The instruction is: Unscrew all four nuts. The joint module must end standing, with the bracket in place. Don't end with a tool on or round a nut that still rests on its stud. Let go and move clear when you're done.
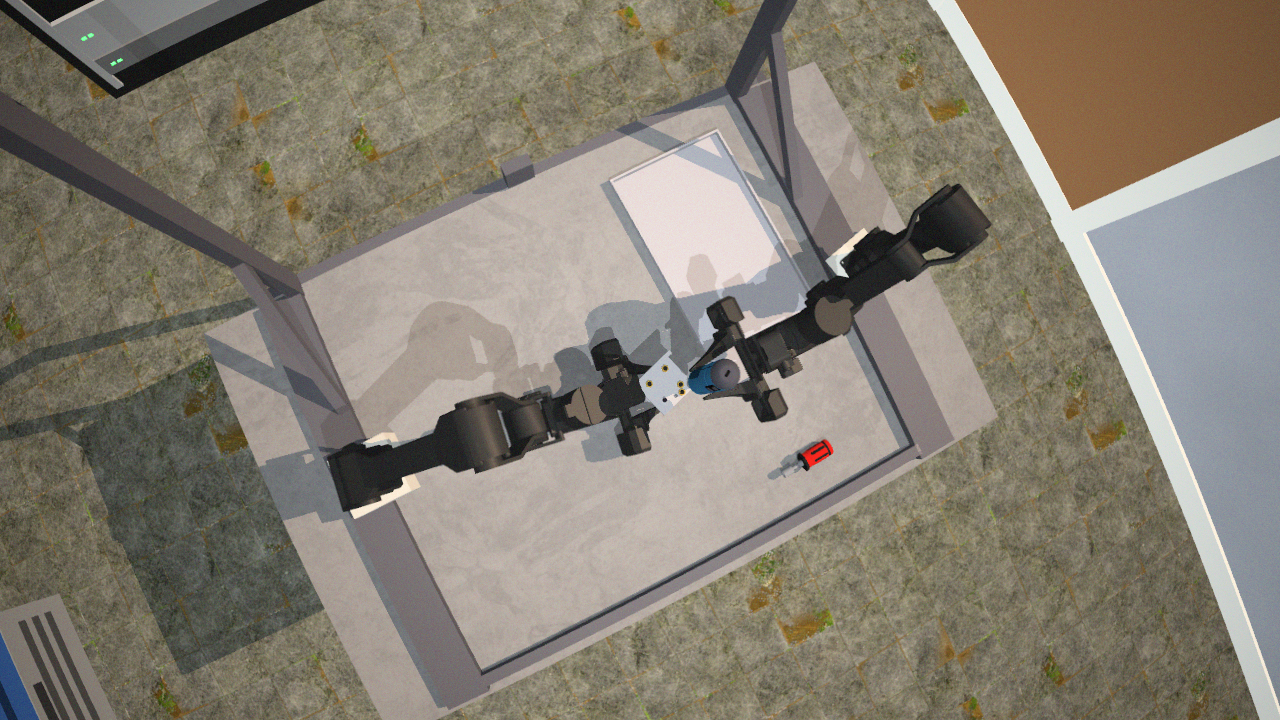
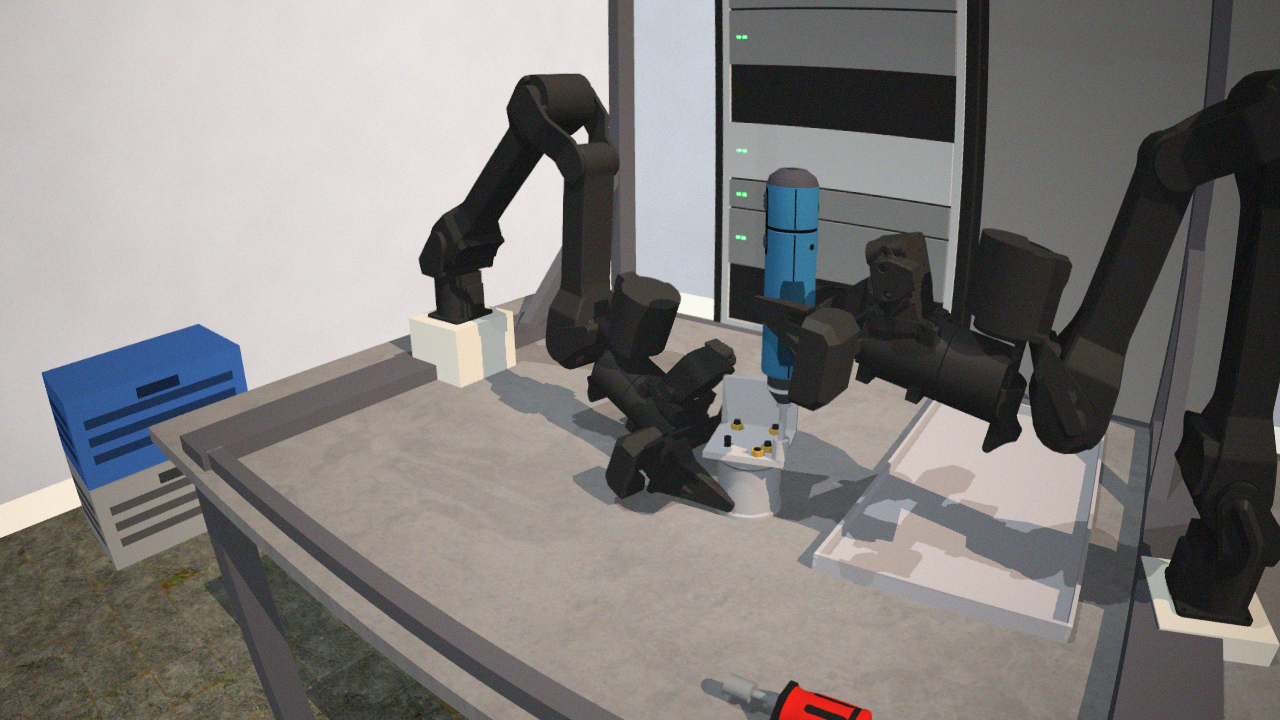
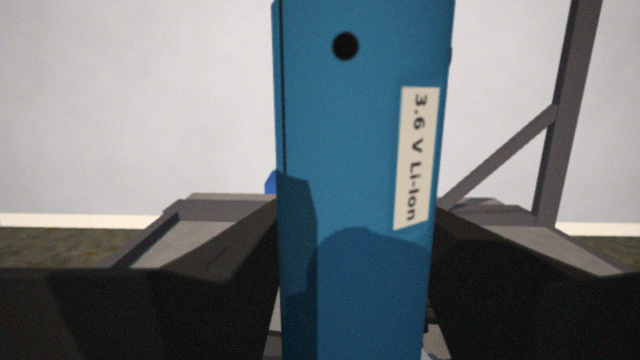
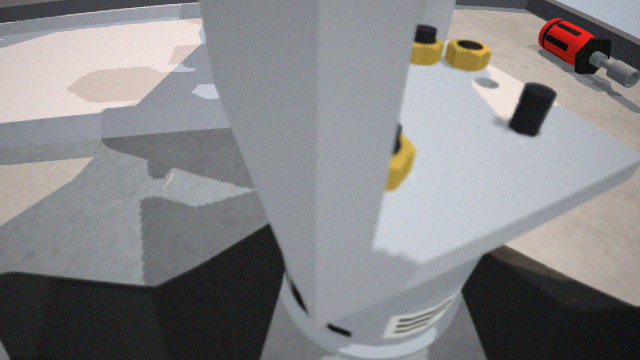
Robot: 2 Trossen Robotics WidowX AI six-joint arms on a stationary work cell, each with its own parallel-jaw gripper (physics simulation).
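Frame: origin at the left arm's base, x back, y right, z up, level; centimetres.
Seen in the pictures: left gripper, between the fingertips: (image 1: pixel 696 384) (image 2: pixel 766 295) (image 3: pixel 347 212); right gripper, between the fingertips: (image 1: pixel 664 385) (image 2: pixel 754 496); left arm's base, origin of its link: (image 1: pixel 862 265) (image 2: pixel 1206 597); right arm's base, origin of its link: (image 1: pixel 368 475) (image 2: pixel 460 314).
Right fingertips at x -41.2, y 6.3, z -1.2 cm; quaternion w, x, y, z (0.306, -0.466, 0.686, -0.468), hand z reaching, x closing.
Note:
Pixels of each thing's top centre, then the offset from my right fingertips to it.
- joint module, centre of its top: (image 4: pixel 409 62) (image 2: pixel 752 430) (image 1: pixel 665 384) dx -0.7, dy +0.3, dz +6.4 cm
- upright blue electric screwdriver, centre of its top: (image 2: pixel 792 168) (image 1: pixel 725 372) dx +2.6, dy -2.6, dz +29.6 cm
- back-right nut, centre of its top: (image 2: pixel 775 427) dx +1.0, dy +2.2, dz +6.1 cm
- stud, centre of its top: (image 4: pixel 540 90) (image 2: pixel 727 436) (image 1: pixel 665 399) dx -2.3, dy -1.6, dz +6.4 cm
- red nut driver, centre of its top: (image 2: pixel 797 692) (image 4: pixel 595 36) (image 1: pixel 809 460) dx +10.7, dy -25.4, dz +1.9 cm
- shallow white tray, centre of its top: (image 4: pixel 121 42) (image 2: pixel 994 476) (image 1: pixel 723 256) dx +22.3, dy +10.5, dz +0.6 cm
The joint module (image 2: pixel 756 494) (image 4: pixel 370 327) stands upright with the grey bracket (image 1: pixel 663 384) (image 2: pixel 749 399) (image 4: pixel 475 180) on top. My right gripper (image 2: pixel 741 479) (image 4: pixel 370 235) is shut on the module's body. My left gripper (image 1: pixel 706 381) (image 2: pixel 789 304) (image 3: pixel 347 212) is shut on the upright blue electric screwdriver (image 1: pixel 713 377) (image 2: pixel 792 255) (image 3: pixel 350 140). Its socket (image 2: pixel 784 419) is beside the back-right nut (image 2: pixel 774 429); contact is unclear. Two nuts (image 2: pixel 736 424) (image 2: pixel 767 445) sit on studs. Another nut (image 2: pixel 757 452) (image 4: pixel 468 55) lies tilted beside a stud nut. One stud (image 1: pixel 665 400) (image 2: pixel 727 440) (image 4: pixel 532 109) is bare.
A red nut driver (image 1: pixel 816 454) (image 2: pixel 819 704) (image 4: pixel 567 42) lies on the table near the edge. A shallow white tray (image 1: pixel 693 210) (image 2: pixel 957 595) is near the module. Raised rails (image 1: pixel 707 573) edge the table. Frame posts (image 1: pixel 769 53) rise at its corners.

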